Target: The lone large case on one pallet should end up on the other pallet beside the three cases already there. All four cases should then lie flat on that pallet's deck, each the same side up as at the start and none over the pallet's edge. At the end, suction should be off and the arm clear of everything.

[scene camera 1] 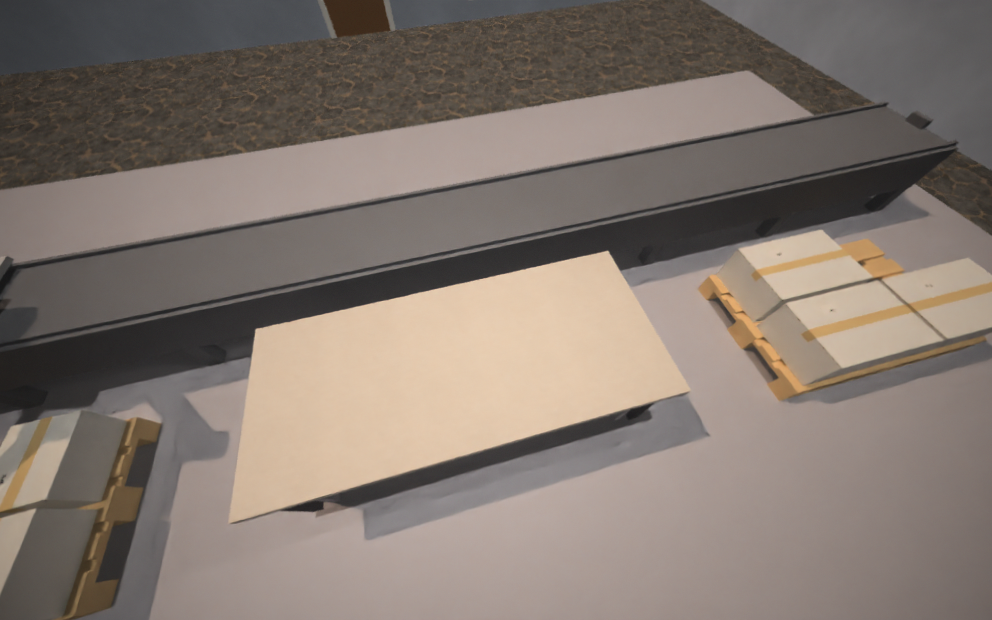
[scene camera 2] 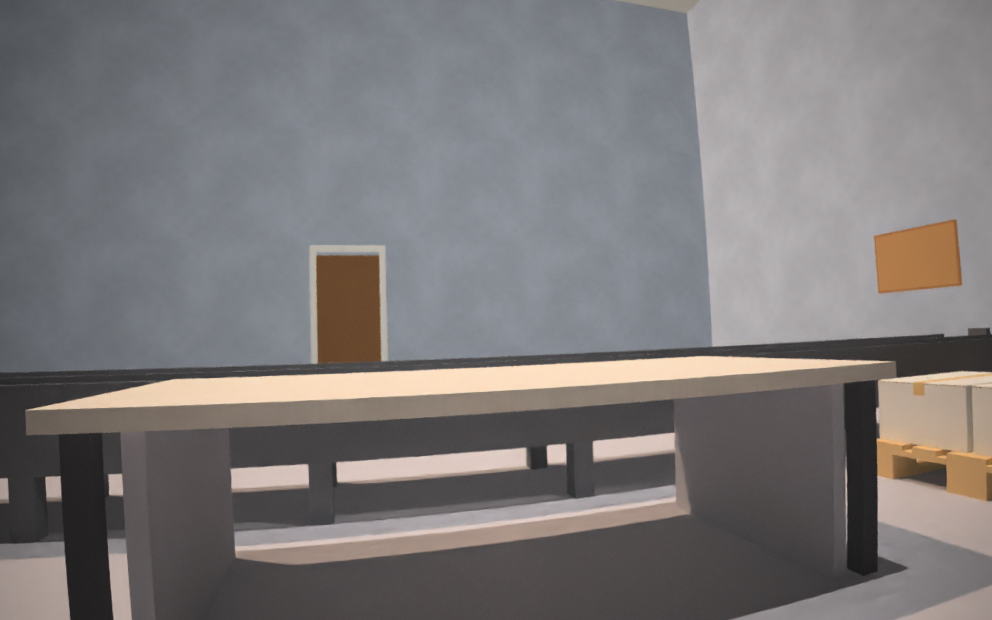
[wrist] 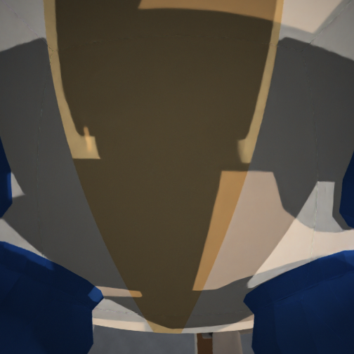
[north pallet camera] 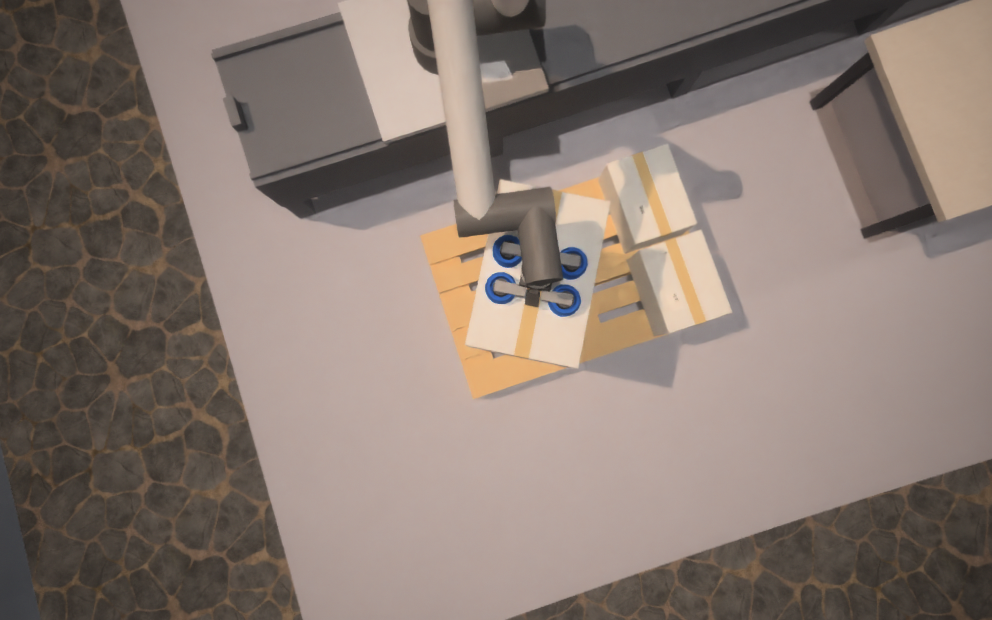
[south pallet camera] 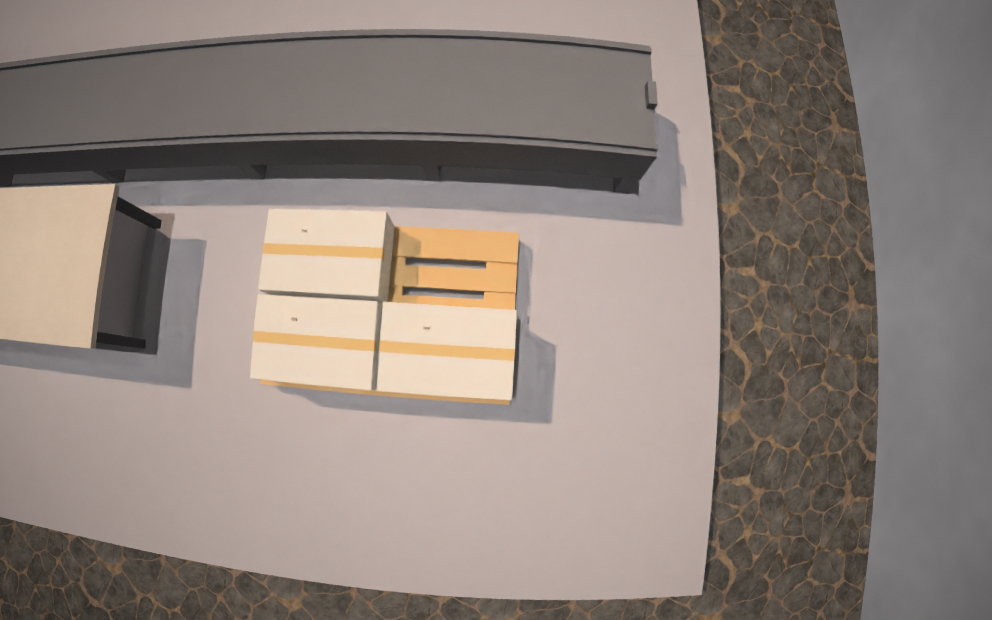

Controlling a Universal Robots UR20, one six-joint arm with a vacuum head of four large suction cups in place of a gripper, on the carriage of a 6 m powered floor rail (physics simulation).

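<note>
The large white case (north pallet camera: pixel 559 339) (wrist: pixel 160 125) with a tan tape band is held flat under my vacuum head (north pallet camera: pixel 534 276) (wrist: pixel 172 295), whose blue cups sit on its top. It is turned askew over the north pallet (north pallet camera: pixel 490 376) and looks raised; the height is unclear. Two smaller cases (north pallet camera: pixel 676 190) (north pallet camera: pixel 709 270) stand at that pallet's right end, close to it. On the south pallet (south pallet camera: pixel 460 244) (scene camera 1: pixel 786 383) (scene camera 2: pixel 969 475) stand three taped cases (south pallet camera: pixel 329 274) (south pallet camera: pixel 336 314) (south pallet camera: pixel 446 380); the corner toward the rail and far from the table shows bare deck slats.
A long grey rail (south pallet camera: pixel 329 87) (scene camera 1: pixel 475 197) runs beside both pallets. My arm's carriage (north pallet camera: pixel 395 87) is near its north end. A wooden table (scene camera 1: pixel 453 380) (scene camera 2: pixel 438 387) (south pallet camera: pixel 51 263) (north pallet camera: pixel 943 109) stands between the pallets, in front of the rail.
</note>
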